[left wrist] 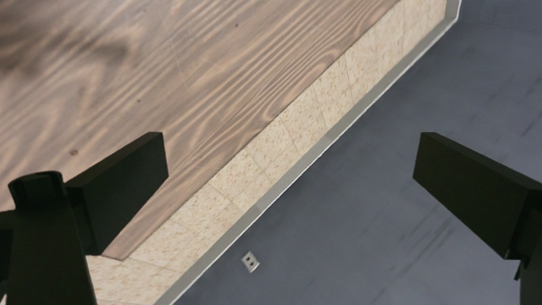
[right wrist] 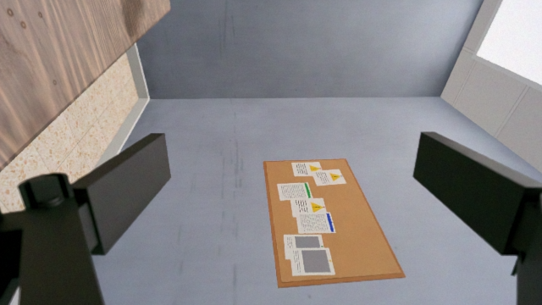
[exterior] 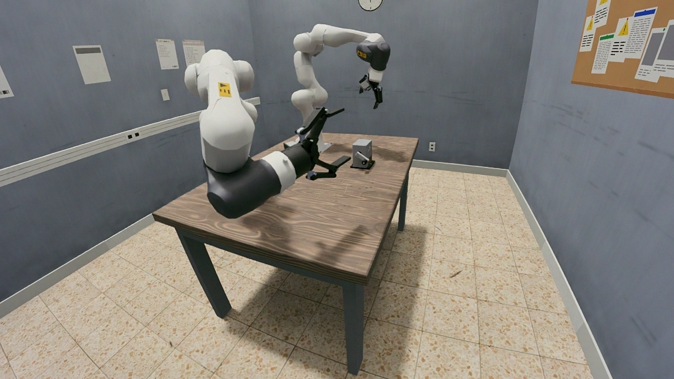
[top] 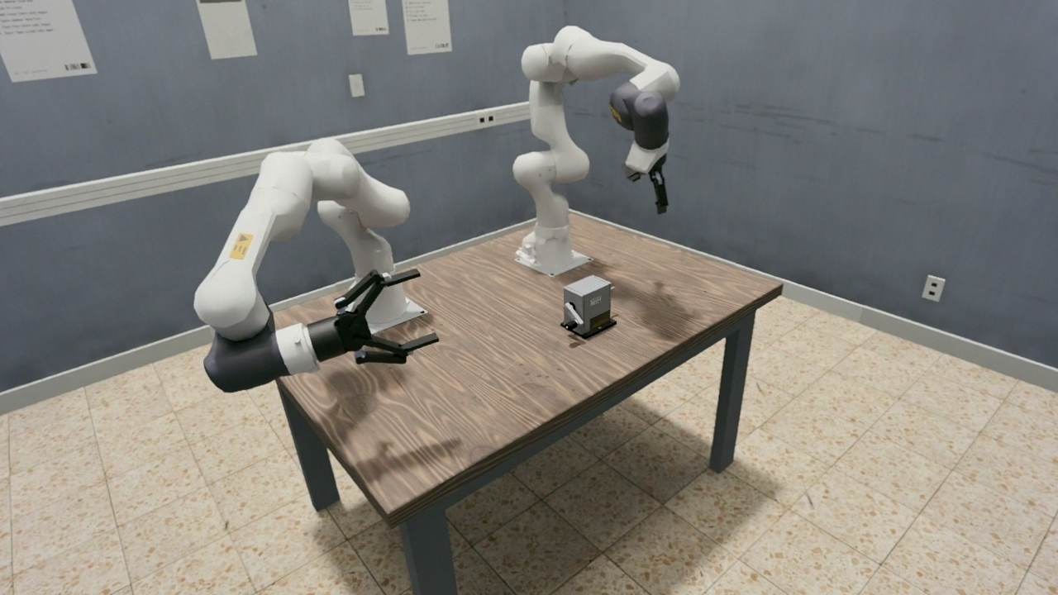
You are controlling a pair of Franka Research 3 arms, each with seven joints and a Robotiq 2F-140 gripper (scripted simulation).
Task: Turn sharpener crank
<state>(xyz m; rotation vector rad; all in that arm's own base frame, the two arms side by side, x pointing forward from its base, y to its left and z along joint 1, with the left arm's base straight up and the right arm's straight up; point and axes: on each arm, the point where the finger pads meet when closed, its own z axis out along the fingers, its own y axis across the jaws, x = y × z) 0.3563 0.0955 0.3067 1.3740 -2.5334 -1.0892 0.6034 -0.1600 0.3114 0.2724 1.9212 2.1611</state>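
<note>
Now: right hand 45 cm to the right of the crank, 25 cm above it and 14 cm past it.
</note>
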